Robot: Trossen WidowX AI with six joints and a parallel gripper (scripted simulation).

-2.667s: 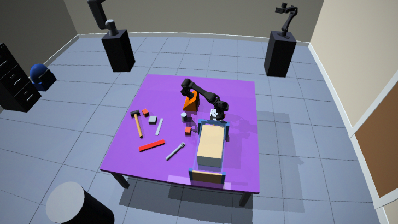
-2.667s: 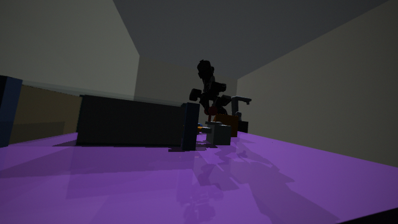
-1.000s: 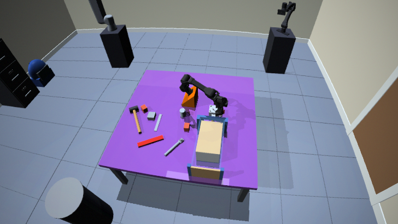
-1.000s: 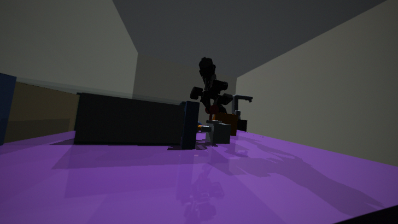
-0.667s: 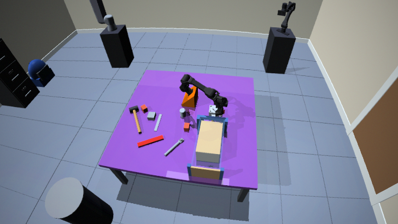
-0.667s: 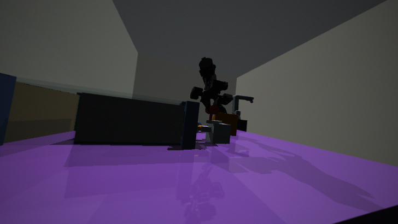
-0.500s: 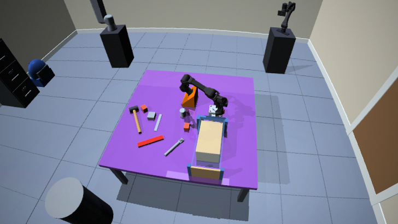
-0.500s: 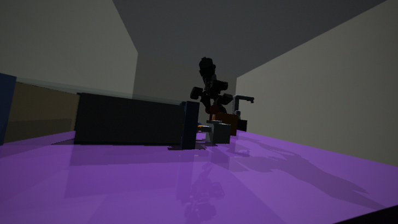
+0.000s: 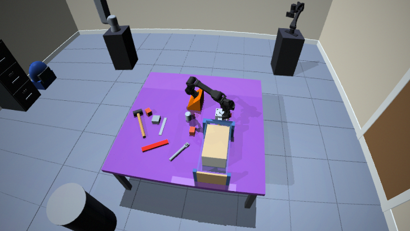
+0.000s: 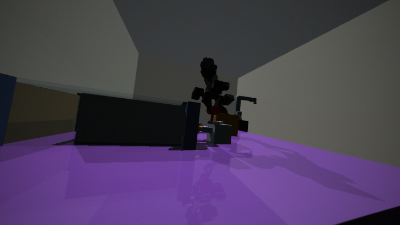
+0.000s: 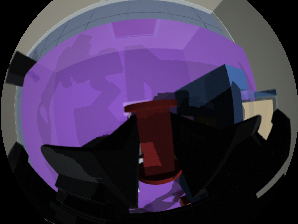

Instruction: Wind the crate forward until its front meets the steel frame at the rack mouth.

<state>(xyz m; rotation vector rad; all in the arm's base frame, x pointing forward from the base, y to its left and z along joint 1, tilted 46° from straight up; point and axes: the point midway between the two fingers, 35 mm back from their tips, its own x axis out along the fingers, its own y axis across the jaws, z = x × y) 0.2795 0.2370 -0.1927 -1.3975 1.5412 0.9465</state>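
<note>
Right now the red knob is 20 mm to the right of my gripper tip. The rest, counted from my gripper tip: grey bar 600 mm to the right, 130 mm below, 40 mm ahead; grey winch 100 mm below, 100 mm behind, 90 mm to the right; winch handle 40 mm to the right, 30 mm below, 30 mm behind.
</note>
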